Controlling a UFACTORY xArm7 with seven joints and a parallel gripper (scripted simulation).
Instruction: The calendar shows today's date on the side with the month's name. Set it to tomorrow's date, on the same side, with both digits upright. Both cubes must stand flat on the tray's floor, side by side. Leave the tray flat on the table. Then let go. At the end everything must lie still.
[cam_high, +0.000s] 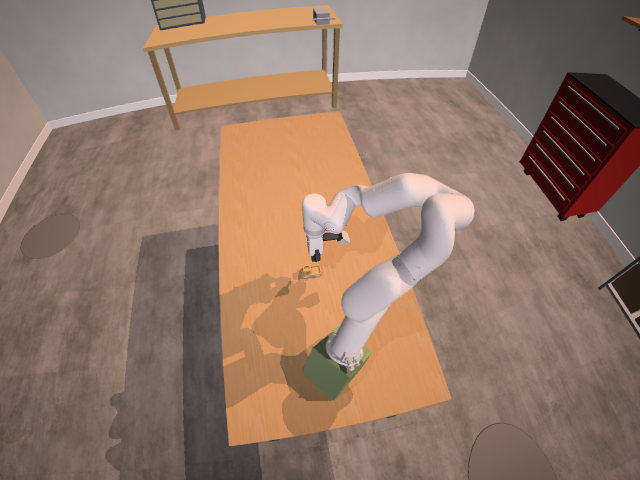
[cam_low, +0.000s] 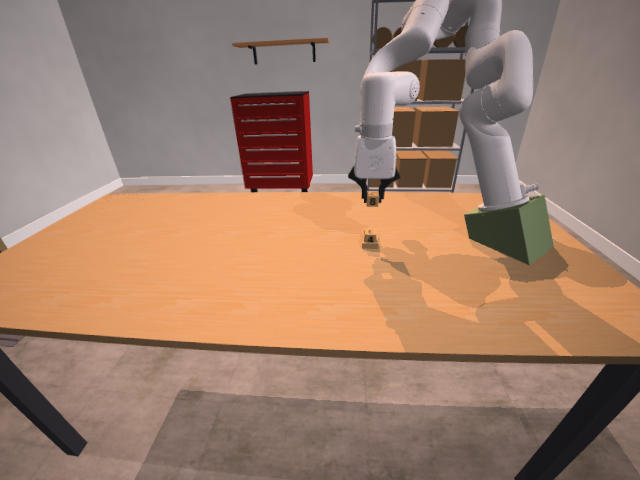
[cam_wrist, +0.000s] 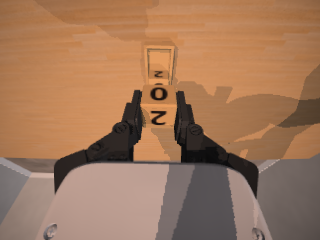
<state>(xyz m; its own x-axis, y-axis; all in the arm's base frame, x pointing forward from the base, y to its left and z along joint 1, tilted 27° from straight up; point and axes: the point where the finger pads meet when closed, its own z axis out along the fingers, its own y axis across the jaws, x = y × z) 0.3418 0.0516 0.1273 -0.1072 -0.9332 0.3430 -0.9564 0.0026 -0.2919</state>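
My hand is 11 cm above the digit cube, 3 cm to the right of it and 1 cm short of it. From my hand the other things lie so: wooden tray: 13 cm below, 2 cm to the left.
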